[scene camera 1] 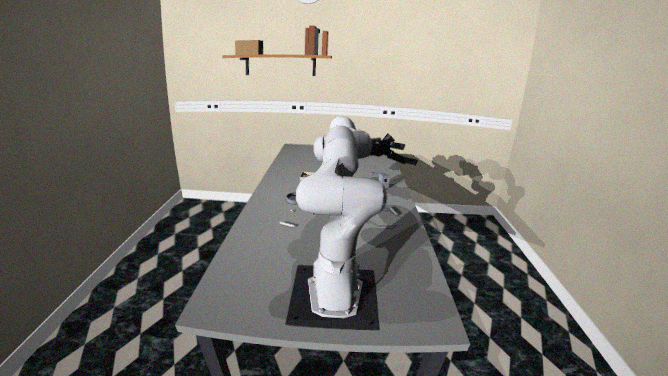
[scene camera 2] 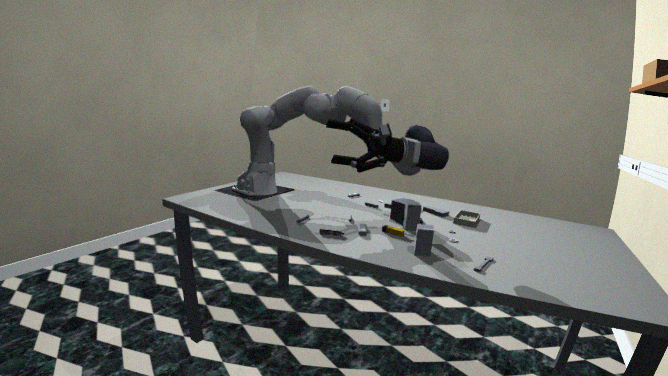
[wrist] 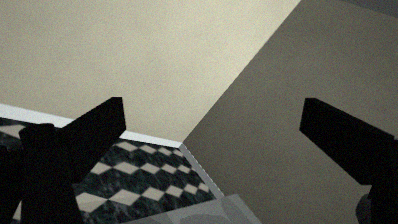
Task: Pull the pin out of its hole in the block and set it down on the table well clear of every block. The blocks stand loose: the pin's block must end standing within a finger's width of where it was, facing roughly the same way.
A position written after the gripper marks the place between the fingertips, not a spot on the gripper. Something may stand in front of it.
Observation:
In view: the gripper (scene camera 2: 329, 140).
The gripper shows as well in the wrist view (wrist: 213, 113).

